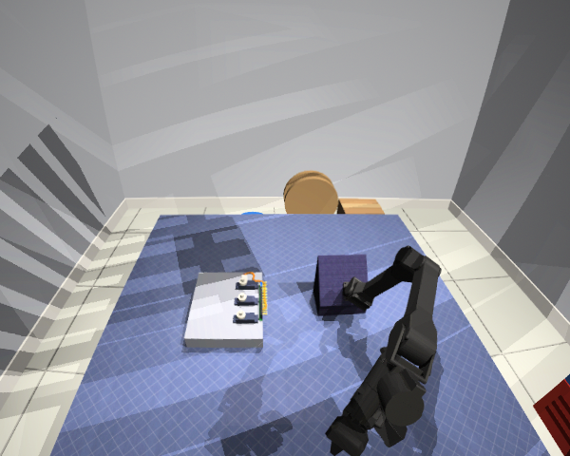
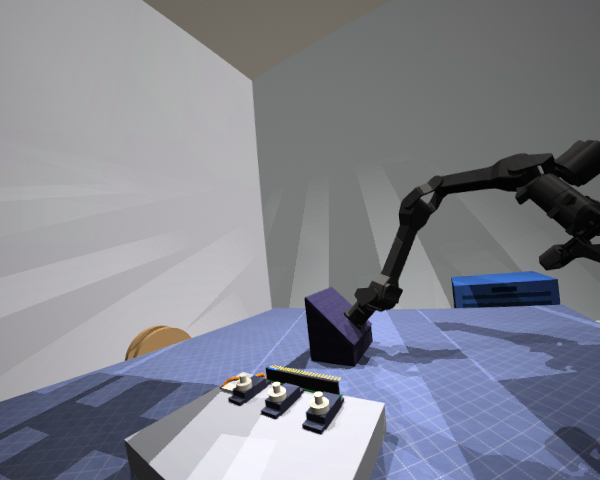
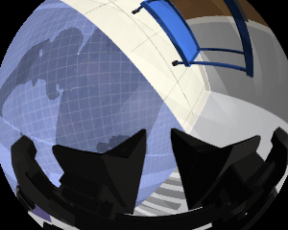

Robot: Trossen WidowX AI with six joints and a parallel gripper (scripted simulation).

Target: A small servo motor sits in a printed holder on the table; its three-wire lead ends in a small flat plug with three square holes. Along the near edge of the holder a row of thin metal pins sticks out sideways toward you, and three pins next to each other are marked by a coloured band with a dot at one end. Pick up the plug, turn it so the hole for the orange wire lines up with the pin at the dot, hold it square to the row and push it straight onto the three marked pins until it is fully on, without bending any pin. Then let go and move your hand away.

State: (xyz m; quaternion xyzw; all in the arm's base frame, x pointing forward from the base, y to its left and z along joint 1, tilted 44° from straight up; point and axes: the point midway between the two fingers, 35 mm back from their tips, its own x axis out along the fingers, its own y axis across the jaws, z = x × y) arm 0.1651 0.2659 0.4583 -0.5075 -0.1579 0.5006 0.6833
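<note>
Right now the blue marked band is 13 cm ahead of my gripper tip, 59 cm to the right of it and 13 cm below it. The rest, counted from my gripper tip: pin strip 13 cm ahead, 53 cm to the right, 14 cm below; servo motor 18 cm ahead, 53 cm to the right, 16 cm below; grey holder 29 cm ahead, 53 cm to the right, 18 cm below.
</note>
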